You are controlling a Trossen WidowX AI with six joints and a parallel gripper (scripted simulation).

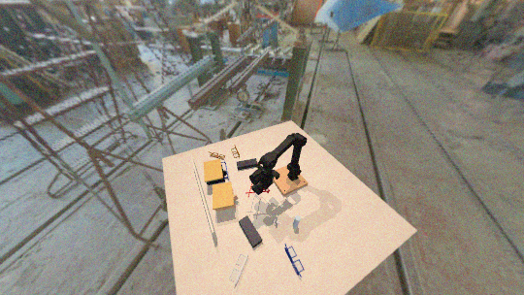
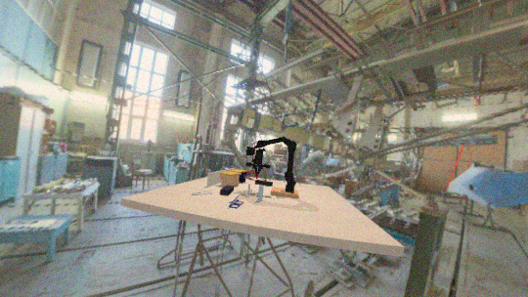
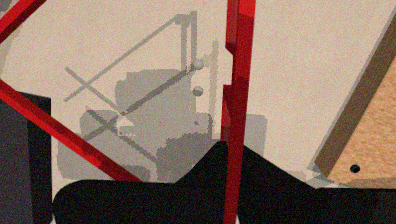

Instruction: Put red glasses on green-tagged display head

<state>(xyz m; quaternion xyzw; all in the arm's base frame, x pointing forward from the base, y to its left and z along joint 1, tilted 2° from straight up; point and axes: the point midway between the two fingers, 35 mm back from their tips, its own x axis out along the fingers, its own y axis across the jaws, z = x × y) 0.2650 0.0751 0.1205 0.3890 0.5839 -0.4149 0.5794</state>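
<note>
The post is 160 mm to the left of my gripper tip and 100 mm below it. Round my gripper tip: long white bar (370 mm ahead, 190 mm to the right, 70 mm below); then pale blue piece (230 mm to the left, 90 mm behind, 70 mm below).
</note>
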